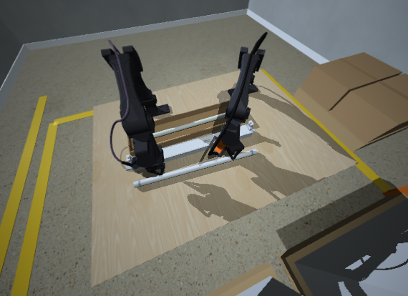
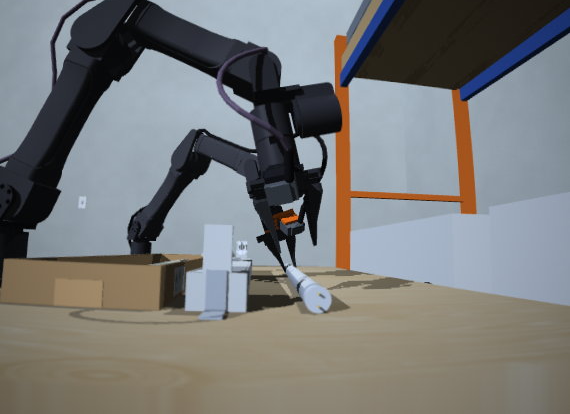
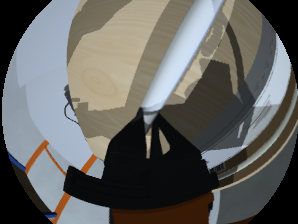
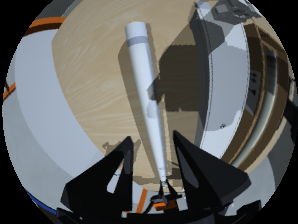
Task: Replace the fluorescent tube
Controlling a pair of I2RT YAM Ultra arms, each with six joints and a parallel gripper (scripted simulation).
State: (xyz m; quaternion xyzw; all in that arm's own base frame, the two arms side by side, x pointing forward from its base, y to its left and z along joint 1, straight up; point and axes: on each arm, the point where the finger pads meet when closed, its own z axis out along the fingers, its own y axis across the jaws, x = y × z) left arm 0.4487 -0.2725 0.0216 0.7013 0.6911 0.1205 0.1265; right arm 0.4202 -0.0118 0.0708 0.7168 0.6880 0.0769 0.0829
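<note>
Right now my right hand is 2 cm short of the LED tube, 17 cm to the right of it and 6 cm above it. The rest, counted from my right hand: brown carton (24 cm behind, 19 cm to the left, 5 cm below); then white fixture (9 cm behind, 18 cm to the left, 2 cm below); then old fluorescent tube (24 cm behind, 19 cm to the left, 5 cm below).
</note>
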